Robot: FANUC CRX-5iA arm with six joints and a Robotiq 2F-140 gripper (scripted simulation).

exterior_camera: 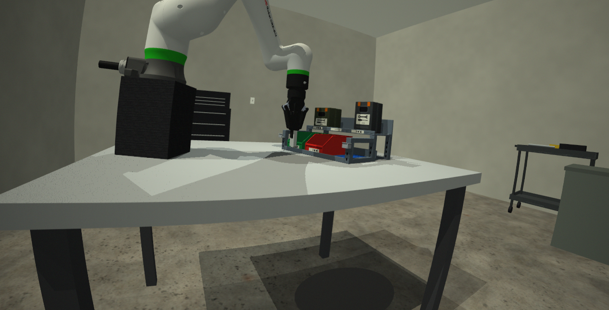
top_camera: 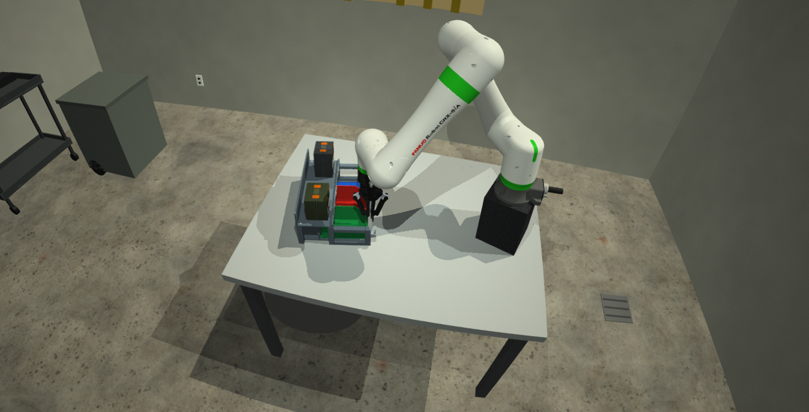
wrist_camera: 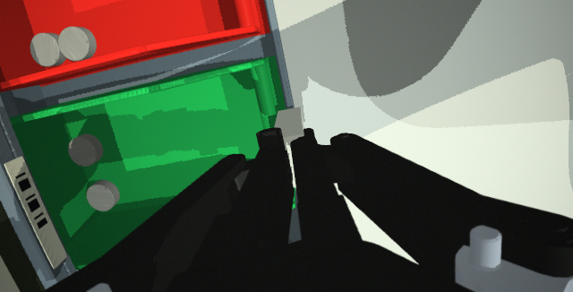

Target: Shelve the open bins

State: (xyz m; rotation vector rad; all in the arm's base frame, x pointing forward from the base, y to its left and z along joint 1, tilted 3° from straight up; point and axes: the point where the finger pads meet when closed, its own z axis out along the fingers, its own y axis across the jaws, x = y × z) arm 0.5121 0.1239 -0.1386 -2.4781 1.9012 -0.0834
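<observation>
Now: hand 90 mm short of the green bin, 20 mm to the right of it and 10 mm above it. The rest, counted from my hand: red bin 120 mm ahead, 90 mm to the right, 10 mm below.
</observation>
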